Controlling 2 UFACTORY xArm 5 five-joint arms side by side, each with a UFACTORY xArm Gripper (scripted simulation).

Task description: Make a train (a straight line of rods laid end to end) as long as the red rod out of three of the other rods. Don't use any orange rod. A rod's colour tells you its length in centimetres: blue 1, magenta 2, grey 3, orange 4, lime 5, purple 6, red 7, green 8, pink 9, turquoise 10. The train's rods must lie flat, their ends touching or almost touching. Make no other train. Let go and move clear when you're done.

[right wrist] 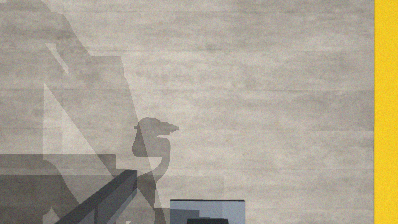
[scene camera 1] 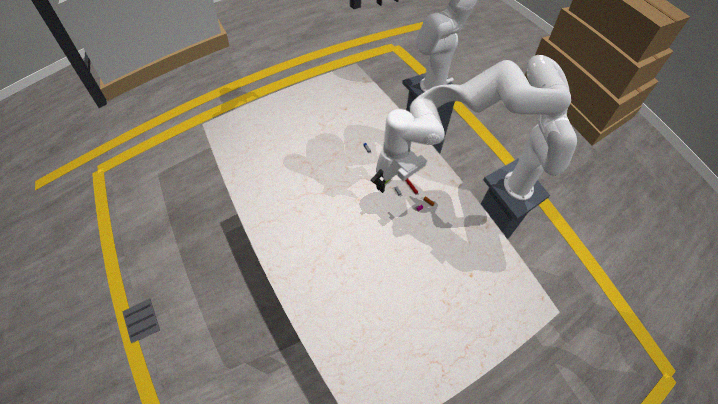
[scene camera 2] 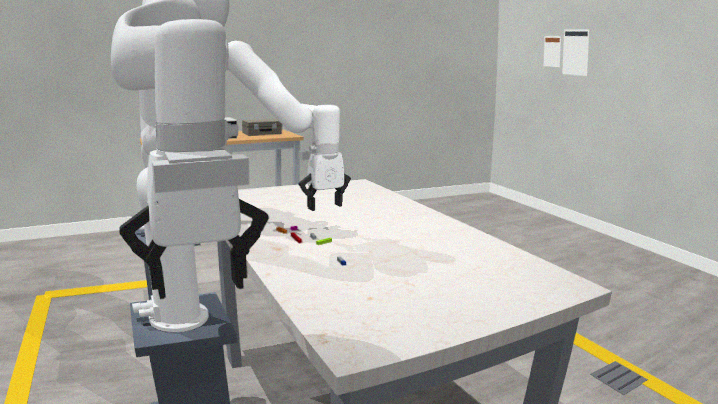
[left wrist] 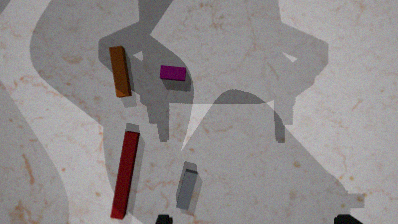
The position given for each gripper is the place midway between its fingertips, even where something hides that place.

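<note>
Left gripper [scene camera 2: 325, 207], right gripper [scene camera 2: 200, 289]. Red rod [left wrist: 129, 150]; out of frame in the right wrist view.
</note>
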